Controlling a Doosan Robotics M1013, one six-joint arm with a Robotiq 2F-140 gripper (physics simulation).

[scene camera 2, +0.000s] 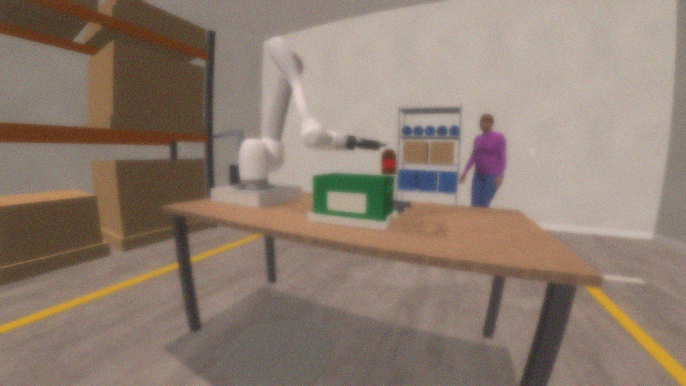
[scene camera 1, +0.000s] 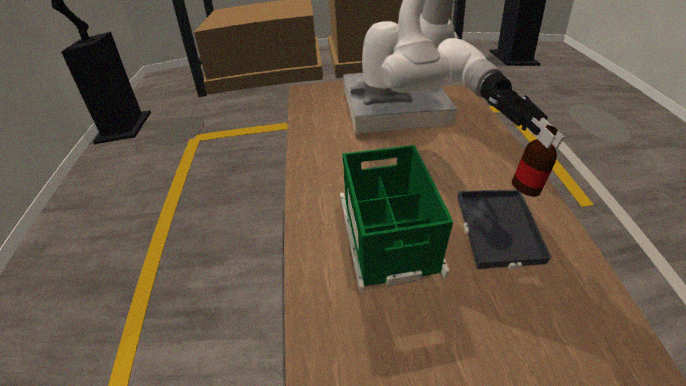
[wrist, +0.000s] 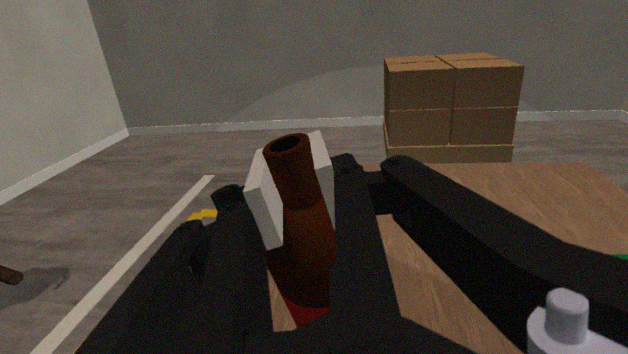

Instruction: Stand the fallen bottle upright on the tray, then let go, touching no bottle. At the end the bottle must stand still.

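Pixels of known places: gripper, fingertip midpoint: (scene camera 2: 393, 147) (scene camera 1: 556, 142) (wrist: 295, 161); arm's base, link origin: (scene camera 2: 254, 188) (scene camera 1: 383, 92).
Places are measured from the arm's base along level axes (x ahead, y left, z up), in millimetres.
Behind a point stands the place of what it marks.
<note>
The brown bottle with a red label (scene camera 1: 532, 173) @(z 159, x 728, y 186 mm) (scene camera 2: 388, 163) @(z 150, x 709, y 173 mm) (wrist: 305, 240) @(z 205, x 669, y 218 mm) hangs in the air, close to upright, with its neck up. My gripper (scene camera 1: 549, 136) @(z 229, x 717, y 231 mm) (scene camera 2: 384, 146) @(z 229, x 717, y 231 mm) (wrist: 295, 161) @(z 229, x 717, y 231 mm) is shut on its neck; the light finger pads sit on both sides of it, just below the mouth. The arm reaches to the bottle from the side, sloping slightly down. The dark tray (scene camera 1: 538, 260) @(z -57, x 810, y 239 mm) (scene camera 2: 402, 205) @(z -66, x 771, y 259 mm) lies on the table below the bottle's height, with a shadow on its floor. In scene camera 1 the bottle's base appears beyond the tray's back right corner.
A green divided crate (scene camera 1: 406, 257) @(z 12, x 788, y -104 mm) (scene camera 2: 320, 200) @(z 11, x 552, y -207 mm) stands left of the tray in scene camera 1, on the wooden table (scene camera 1: 320, 320) @(z -72, x 868, y -301 mm) (scene camera 2: 475, 240) @(z -72, x 1100, y -197 mm). The robot's base plinth (scene camera 1: 405, 121) @(z -39, x 163, y 47 mm) is behind it. A person (scene camera 2: 489, 152) stands beyond the table in scene camera 2.
</note>
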